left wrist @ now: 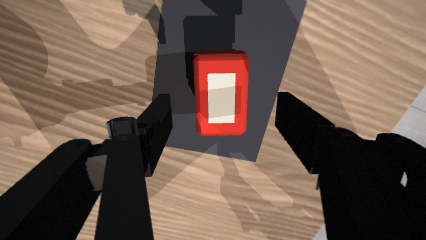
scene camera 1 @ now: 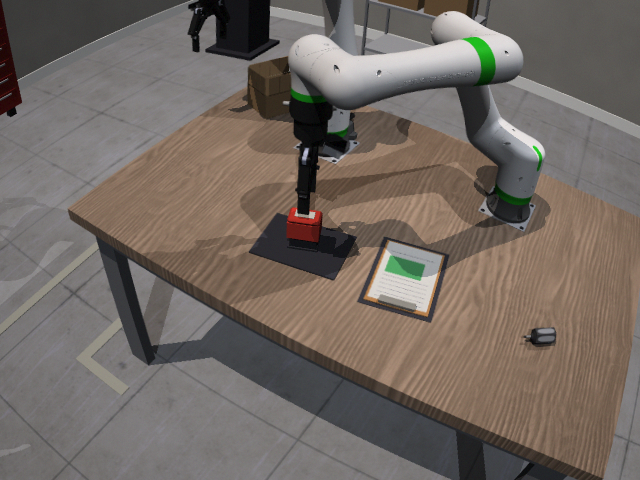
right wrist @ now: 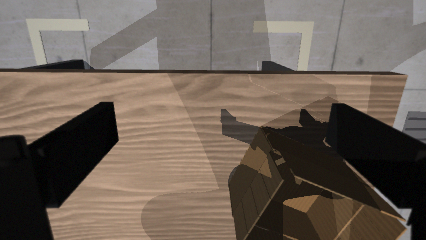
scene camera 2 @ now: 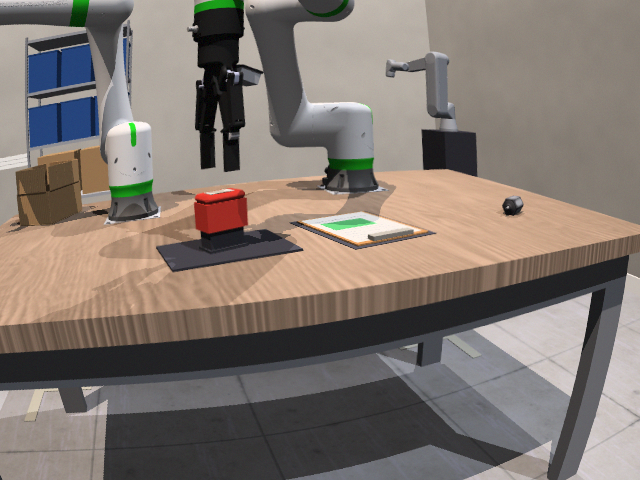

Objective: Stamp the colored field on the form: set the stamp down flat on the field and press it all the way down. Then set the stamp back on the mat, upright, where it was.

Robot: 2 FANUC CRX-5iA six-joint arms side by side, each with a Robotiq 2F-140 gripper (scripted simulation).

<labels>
My left gripper shows in the left wrist view point(223, 110), in scene camera 1 and in scene camera 2; in the right wrist view it is out of frame. A dark mat shows in the left wrist view, in scene camera 1 and in scene camera 2 point(181, 256); in the right wrist view it is out of frame. The same spot on the dark mat: point(left wrist: 268, 39) is point(scene camera 1: 319, 264). The same spot on my left gripper: point(scene camera 1: 307, 171) is point(scene camera 2: 240, 91).
</labels>
